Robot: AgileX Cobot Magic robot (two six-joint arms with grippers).
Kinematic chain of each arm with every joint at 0, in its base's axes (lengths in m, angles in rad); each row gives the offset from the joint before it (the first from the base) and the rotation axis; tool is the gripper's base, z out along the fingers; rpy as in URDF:
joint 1: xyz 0 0 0.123 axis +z
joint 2: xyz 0 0 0 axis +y
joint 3: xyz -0.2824 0 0.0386 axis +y
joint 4: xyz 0.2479 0 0.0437 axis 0.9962 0 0.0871
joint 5: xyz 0 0 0 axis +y
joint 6: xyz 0.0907 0 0.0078 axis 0.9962 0 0.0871
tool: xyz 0 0 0 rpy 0 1.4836 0
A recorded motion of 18 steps. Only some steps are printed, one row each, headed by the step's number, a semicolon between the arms.
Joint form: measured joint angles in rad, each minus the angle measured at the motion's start. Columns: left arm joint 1, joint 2, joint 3, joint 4, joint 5, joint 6; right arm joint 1, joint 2, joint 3, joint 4, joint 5, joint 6.
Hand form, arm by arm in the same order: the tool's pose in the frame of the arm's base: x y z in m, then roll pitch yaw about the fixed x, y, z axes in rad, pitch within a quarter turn. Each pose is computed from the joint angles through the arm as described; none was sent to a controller.
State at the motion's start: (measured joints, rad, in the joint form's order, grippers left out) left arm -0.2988 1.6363 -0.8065 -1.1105 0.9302 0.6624; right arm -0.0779 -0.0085 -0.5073 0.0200 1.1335 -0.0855
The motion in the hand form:
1: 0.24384 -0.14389 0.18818 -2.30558 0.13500 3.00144; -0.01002 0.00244 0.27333 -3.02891 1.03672 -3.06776
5: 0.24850 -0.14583 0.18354 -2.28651 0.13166 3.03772; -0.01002 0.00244 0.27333 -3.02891 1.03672 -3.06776
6: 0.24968 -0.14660 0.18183 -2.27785 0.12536 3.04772; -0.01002 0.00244 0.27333 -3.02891 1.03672 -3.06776
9: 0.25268 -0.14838 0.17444 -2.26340 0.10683 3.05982; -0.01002 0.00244 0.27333 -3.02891 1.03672 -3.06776
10: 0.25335 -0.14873 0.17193 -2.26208 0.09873 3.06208; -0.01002 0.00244 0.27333 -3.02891 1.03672 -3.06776
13: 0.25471 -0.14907 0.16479 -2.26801 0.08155 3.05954; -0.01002 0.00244 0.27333 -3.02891 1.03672 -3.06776
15: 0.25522 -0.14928 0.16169 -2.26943 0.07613 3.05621; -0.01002 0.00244 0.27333 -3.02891 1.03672 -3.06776
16: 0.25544 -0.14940 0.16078 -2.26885 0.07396 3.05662; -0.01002 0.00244 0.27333 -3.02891 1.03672 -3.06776
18: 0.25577 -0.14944 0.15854 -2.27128 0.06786 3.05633; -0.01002 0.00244 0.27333 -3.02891 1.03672 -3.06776
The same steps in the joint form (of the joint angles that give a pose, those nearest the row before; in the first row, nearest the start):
1: -0.0010 0.0010 0.0000 -0.0082 -0.0056 0.0012; 0.0000 0.0000 0.0000 0.0000 0.0000 0.0000
5: -0.0010 0.0239 0.0000 -0.0577 -0.0254 0.0216; 0.0000 0.0000 0.0000 0.0000 0.0000 0.0000
6: -0.0010 0.0325 0.0000 -0.0740 -0.0267 0.0267; 0.0000 0.0000 0.0000 0.0000 0.0000 0.0000
9: -0.0010 0.0641 0.0000 -0.1076 -0.0276 0.0487; 0.0000 0.0000 0.0000 0.0000 0.0000 0.0000
10: -0.0010 0.0737 0.0000 -0.1130 -0.0276 0.0515; 0.0000 0.0000 0.0000 0.0000 0.0000 0.0000
13: -0.0010 0.0986 0.0000 -0.1152 -0.0301 0.0596; 0.0000 0.0000 0.0000 0.0000 0.0000 0.0000
15: -0.0010 0.1097 0.0000 -0.1173 -0.0301 0.0671; 0.0000 0.0000 0.0000 0.0000 0.0000 0.0000
16: -0.0010 0.1132 0.0000 -0.1195 -0.0301 0.0691; 0.0000 0.0000 0.0000 0.0000 0.0000 0.0000
18: -0.0010 0.1208 0.0000 -0.1194 -0.0311 0.0702; 0.0000 0.0000 0.0000 0.0000 0.0000 0.0000

